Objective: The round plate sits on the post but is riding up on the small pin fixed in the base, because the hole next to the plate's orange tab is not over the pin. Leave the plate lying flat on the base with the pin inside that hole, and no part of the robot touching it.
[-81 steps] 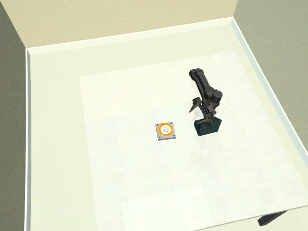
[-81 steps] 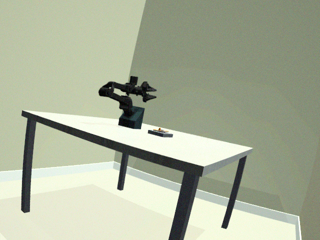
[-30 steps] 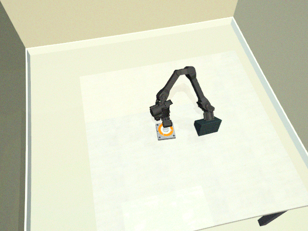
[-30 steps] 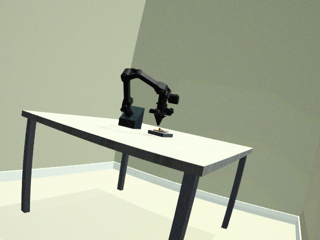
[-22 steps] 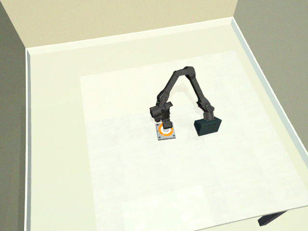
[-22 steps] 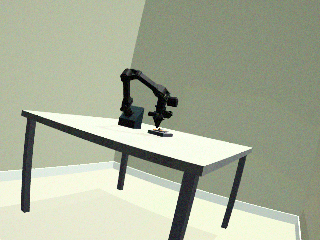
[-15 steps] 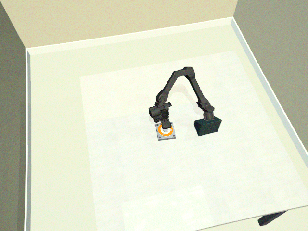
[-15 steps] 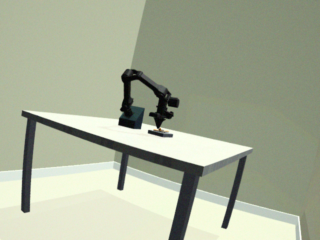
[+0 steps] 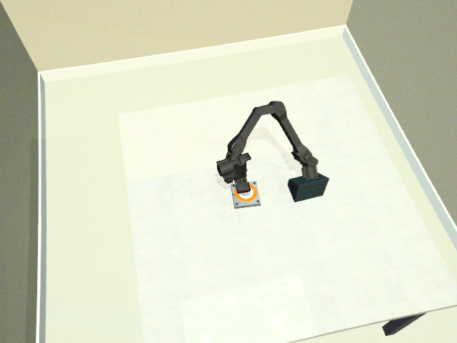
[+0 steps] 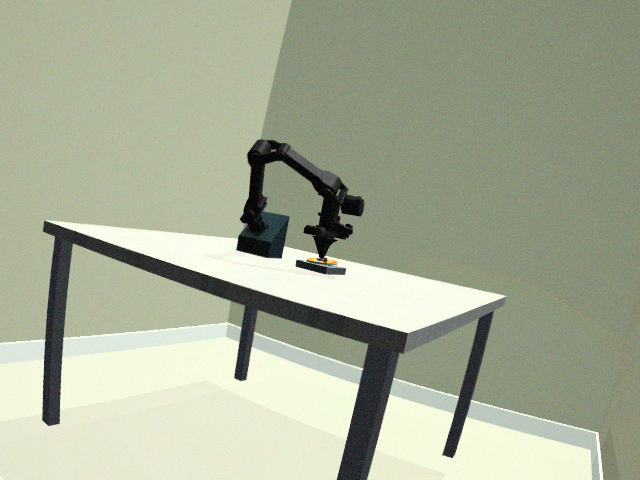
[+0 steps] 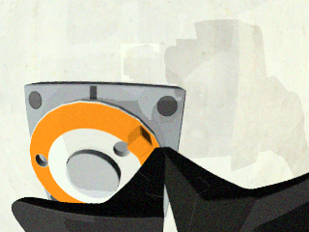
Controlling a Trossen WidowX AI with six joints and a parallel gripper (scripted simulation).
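The square grey base is 5 cm to the left of my gripper tip, 3 cm behind it and 2 cm below it.
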